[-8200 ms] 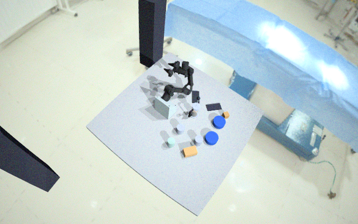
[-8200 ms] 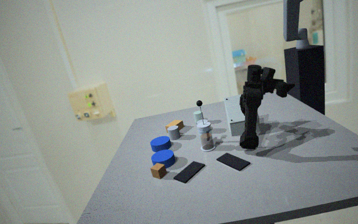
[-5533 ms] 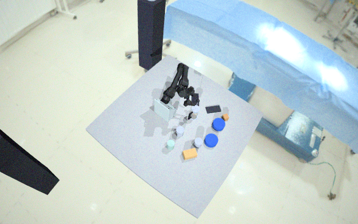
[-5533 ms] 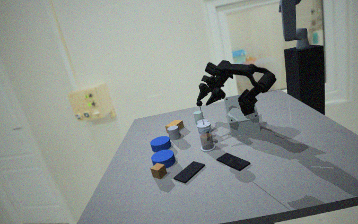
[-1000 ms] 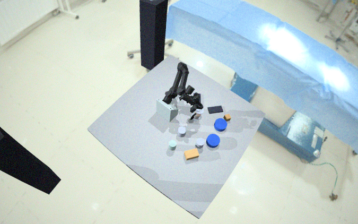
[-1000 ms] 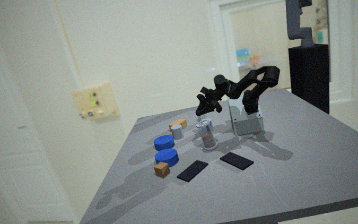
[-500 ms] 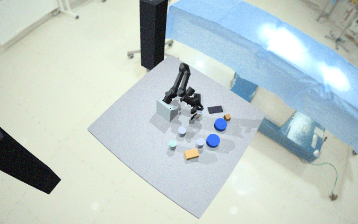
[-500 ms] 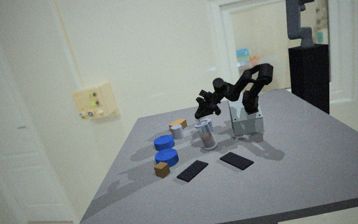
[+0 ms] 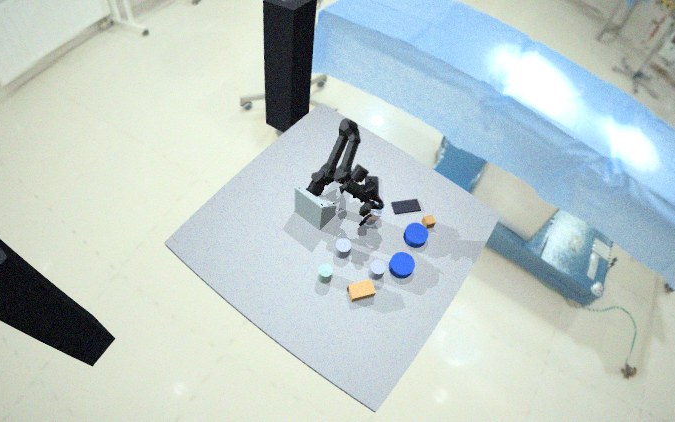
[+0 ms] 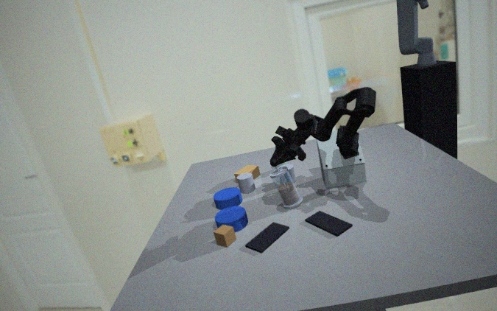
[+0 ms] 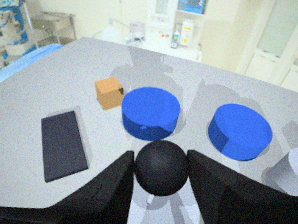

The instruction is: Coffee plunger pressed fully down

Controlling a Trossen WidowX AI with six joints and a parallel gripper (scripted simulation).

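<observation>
Right now the coffee press is 3 cm behind my gripper tip, 1 cm to the right of it and 9 cm below it. Also, from my gripper tip: cube (22 cm ahead, 17 cm to the left, 16 cm below).
</observation>
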